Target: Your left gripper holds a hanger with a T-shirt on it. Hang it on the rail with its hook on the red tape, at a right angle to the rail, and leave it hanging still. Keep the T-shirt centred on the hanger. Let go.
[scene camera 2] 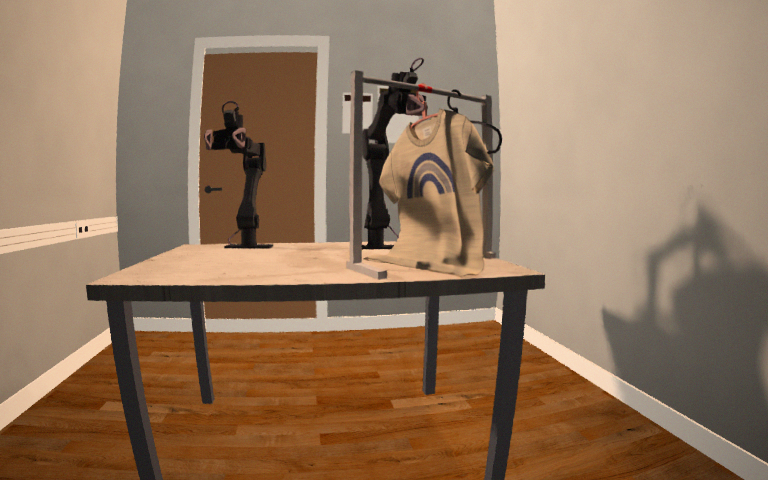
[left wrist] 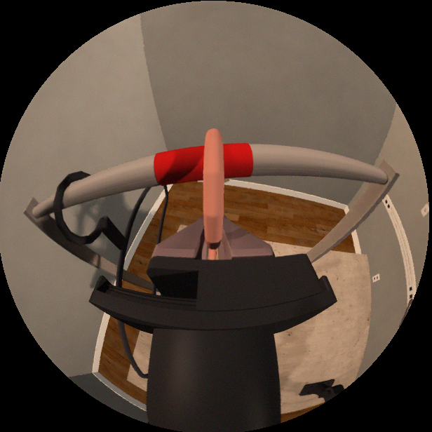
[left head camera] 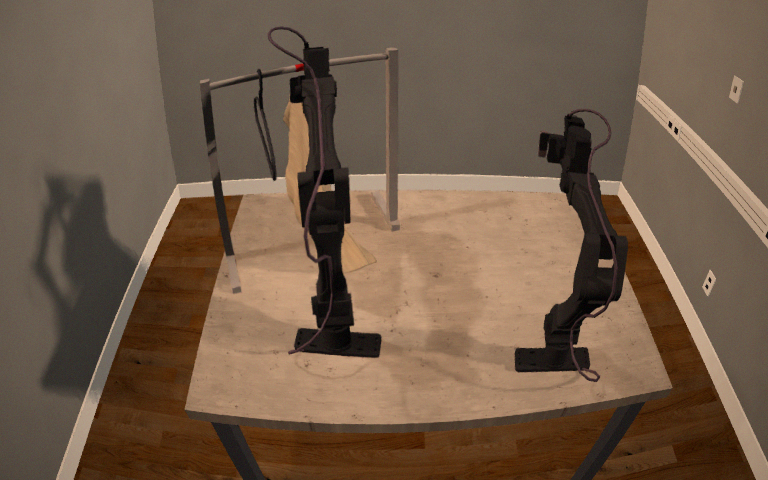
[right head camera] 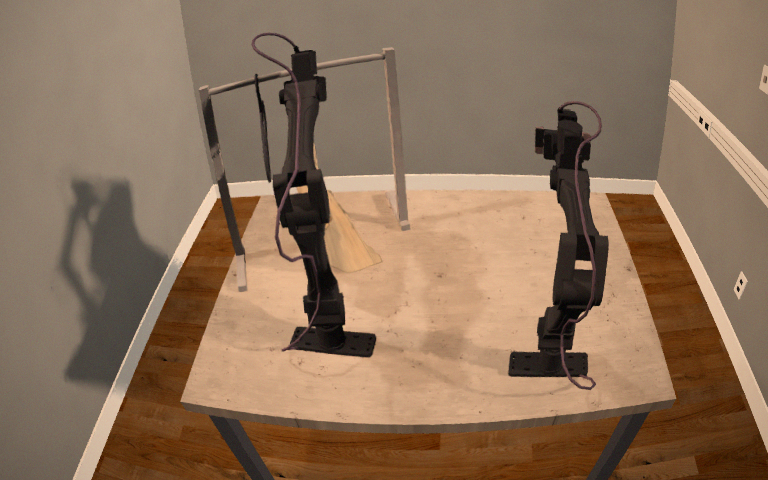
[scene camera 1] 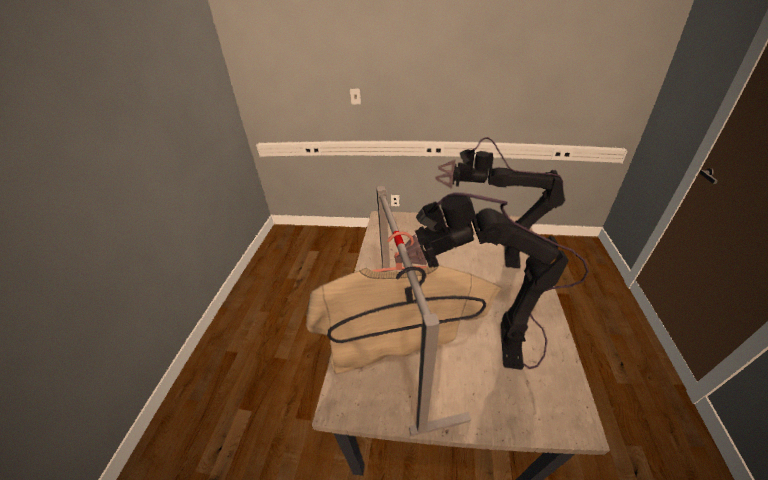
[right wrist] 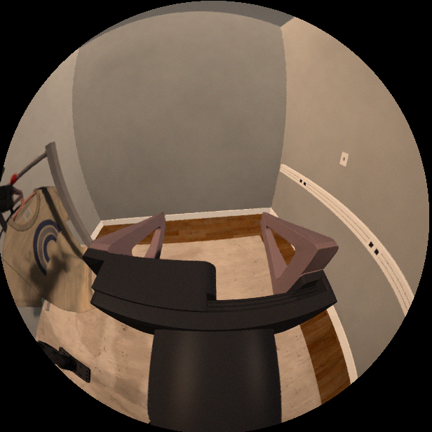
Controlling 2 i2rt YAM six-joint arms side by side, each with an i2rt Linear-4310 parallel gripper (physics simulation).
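Observation:
My left gripper is shut on the salmon hanger, just below its hook. In the left wrist view the hook crosses the red tape on the rail at about a right angle. In scene camera 1 it arches over the tape; contact is unclear. The tan T-shirt hangs on the hanger, its hem at the table. Its centring is hard to tell. My right gripper is open and empty, far from the rail.
A black hanger hangs on the rail beside the tape, nearer the left arm's side, its frame in front of the shirt in scene camera 1. Rack posts stand at both rail ends on the table.

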